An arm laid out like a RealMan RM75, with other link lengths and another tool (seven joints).
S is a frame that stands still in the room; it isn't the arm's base.
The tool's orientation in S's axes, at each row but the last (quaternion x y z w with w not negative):
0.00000 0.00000 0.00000 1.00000
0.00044 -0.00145 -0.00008 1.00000
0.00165 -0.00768 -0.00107 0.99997
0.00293 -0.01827 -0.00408 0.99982
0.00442 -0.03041 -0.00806 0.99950
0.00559 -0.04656 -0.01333 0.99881
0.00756 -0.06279 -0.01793 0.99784
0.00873 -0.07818 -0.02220 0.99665
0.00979 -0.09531 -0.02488 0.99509
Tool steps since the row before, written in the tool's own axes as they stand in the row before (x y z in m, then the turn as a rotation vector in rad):
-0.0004 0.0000 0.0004 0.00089 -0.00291 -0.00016
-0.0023 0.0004 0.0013 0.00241 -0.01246 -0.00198
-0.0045 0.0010 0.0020 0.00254 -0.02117 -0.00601
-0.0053 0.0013 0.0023 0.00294 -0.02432 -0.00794
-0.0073 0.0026 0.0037 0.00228 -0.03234 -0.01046
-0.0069 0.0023 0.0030 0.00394 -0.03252 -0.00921
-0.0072 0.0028 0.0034 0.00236 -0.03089 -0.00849
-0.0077 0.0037 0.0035 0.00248 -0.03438 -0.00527
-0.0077 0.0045 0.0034 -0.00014 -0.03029 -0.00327
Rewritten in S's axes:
-0.0004 0.0000 0.0004 0.00089 -0.00291 -0.00016
-0.0023 0.0004 0.0013 0.00241 -0.01246 -0.00198
-0.0045 0.0010 0.0019 0.00259 -0.02116 -0.00604
-0.0054 0.0013 0.0021 0.00303 -0.02430 -0.00797
-0.0075 0.0027 0.0033 0.00240 -0.03228 -0.01060
-0.0071 0.0025 0.0024 0.00393 -0.03252 -0.00921
-0.0075 0.0030 0.0025 0.00233 -0.03084 -0.00866
-0.0080 0.0040 0.0023 0.00180 -0.03438 -0.00554
-0.0080 0.0048 0.0020 -0.00096 -0.03019 -0.00397

